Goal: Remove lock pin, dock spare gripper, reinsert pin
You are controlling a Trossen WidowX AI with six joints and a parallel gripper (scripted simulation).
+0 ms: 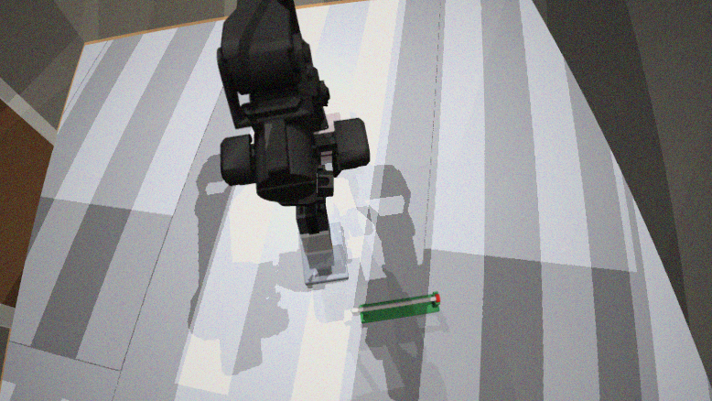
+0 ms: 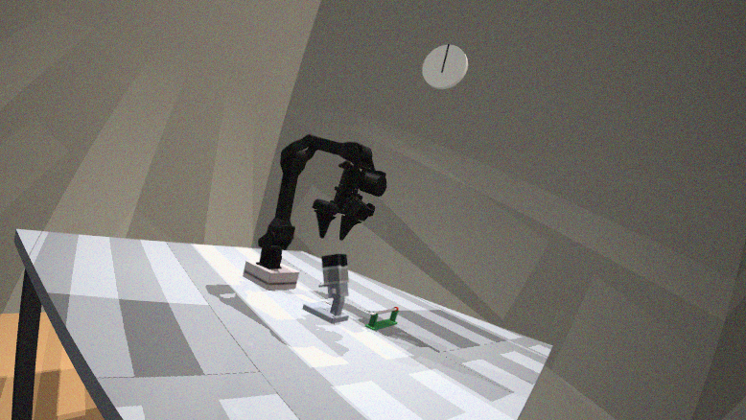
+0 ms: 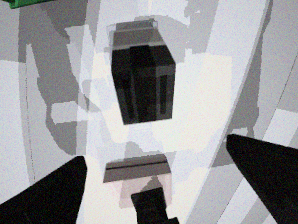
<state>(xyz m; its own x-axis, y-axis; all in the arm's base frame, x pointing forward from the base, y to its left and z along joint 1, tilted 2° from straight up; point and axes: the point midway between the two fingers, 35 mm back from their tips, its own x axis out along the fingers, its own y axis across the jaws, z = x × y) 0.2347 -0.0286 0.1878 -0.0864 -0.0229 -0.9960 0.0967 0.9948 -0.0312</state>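
The green cradle lies 180 mm ahead of my gripper tip, 110 mm to the left of it and 190 mm below it. From my gripper tip the other things lie so: grey mount (50 mm ahead, 160 mm below); spare gripper (40 mm ahead, 90 mm below).
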